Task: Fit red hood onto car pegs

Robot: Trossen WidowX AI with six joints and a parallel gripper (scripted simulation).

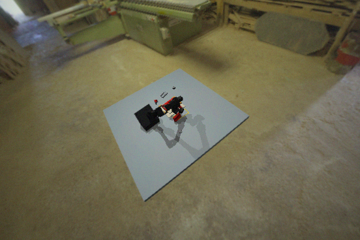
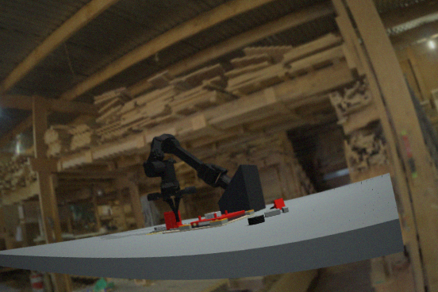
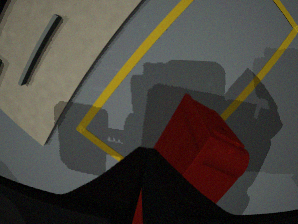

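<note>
Now: gripper tip 10 mm past the red hood, 30 mm to the left of it and 20 mm above it. The rest, counted from my gripper tip: white piece: 90 mm behind, 180 mm to the right, 40 mm below; black wheel: 270 mm ahead, 430 mm to the left, 40 mm below.
</note>
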